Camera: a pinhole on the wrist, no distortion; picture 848 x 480 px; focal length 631.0 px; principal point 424.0 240.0 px. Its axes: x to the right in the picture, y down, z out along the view. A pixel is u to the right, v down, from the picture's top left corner.
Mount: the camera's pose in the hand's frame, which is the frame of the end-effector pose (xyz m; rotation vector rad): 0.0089 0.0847 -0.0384 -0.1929 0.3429 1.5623
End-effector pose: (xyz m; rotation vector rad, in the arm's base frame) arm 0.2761 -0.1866 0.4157 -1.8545 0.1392 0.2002
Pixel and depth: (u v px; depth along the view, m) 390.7 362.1 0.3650
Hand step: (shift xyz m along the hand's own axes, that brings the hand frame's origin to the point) -0.0274 0.1891 0.3171
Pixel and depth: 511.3 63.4 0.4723
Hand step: 0.1822 0.3033 0.3702
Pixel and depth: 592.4 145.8 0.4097
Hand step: 0.1047 0.3243 0.3036
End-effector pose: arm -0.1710 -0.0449 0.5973 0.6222 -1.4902 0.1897
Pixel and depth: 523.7 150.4 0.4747
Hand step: 0.1177 0.3136 0.3754
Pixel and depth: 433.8 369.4 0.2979
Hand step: -0.0247 0.1891 0.2453
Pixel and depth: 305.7 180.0 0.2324
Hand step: 0.0534 0.1212 0.1920
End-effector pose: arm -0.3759 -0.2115 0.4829 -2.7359 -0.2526 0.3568
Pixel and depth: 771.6 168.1 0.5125
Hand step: 0.1070 0.5217 0.3426
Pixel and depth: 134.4 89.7 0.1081
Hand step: 0.0457 0.0739 0.0771
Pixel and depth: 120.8 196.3 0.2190
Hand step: 0.0468 0.0586 0.2007
